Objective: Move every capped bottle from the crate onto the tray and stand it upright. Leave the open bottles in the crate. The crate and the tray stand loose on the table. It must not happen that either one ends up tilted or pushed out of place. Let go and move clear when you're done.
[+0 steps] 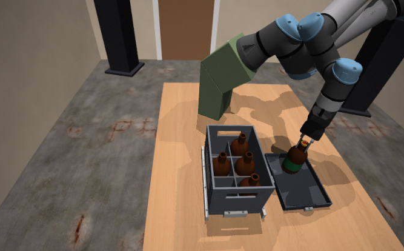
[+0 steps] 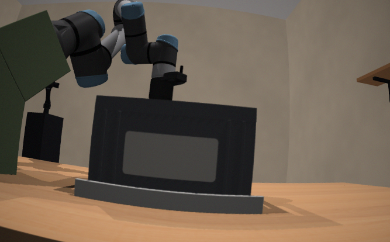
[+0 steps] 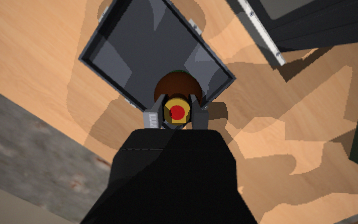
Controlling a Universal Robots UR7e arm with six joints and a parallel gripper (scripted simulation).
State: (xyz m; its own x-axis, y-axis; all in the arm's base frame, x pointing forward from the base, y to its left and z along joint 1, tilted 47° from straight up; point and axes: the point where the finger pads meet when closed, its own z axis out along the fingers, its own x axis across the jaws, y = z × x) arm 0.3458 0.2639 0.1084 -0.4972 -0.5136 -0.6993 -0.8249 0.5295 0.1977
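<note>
Now: hand 6 cm above the brown capped bottle. From my hand the other things lie so: dark grey tray (14 cm below, 5 cm ahead, 2 cm to the left); dark crate (25 cm to the right, 11 cm ahead, 7 cm below); open bottle (19 cm to the right, 19 cm ahead, 6 cm below).
</note>
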